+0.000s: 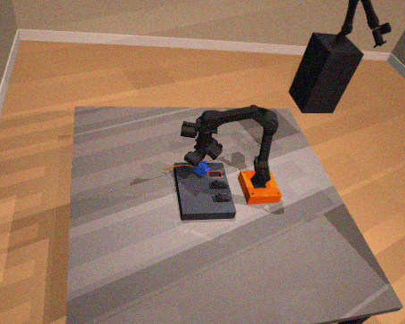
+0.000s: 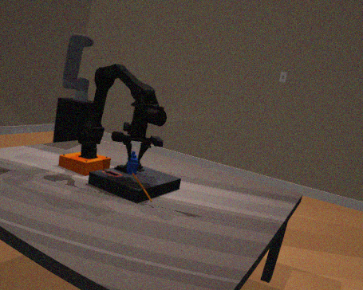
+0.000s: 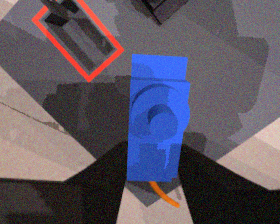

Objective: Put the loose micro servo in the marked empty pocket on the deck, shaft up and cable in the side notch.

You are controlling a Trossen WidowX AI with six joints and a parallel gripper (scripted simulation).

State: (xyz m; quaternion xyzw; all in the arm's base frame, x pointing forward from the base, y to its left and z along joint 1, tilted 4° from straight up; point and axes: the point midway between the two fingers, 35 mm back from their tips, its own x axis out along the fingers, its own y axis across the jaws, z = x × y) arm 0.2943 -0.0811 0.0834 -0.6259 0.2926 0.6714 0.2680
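Right now my gripper tip is 20 mm short of the dark robot deck, 70 mm to the right of it and 100 mm above it.
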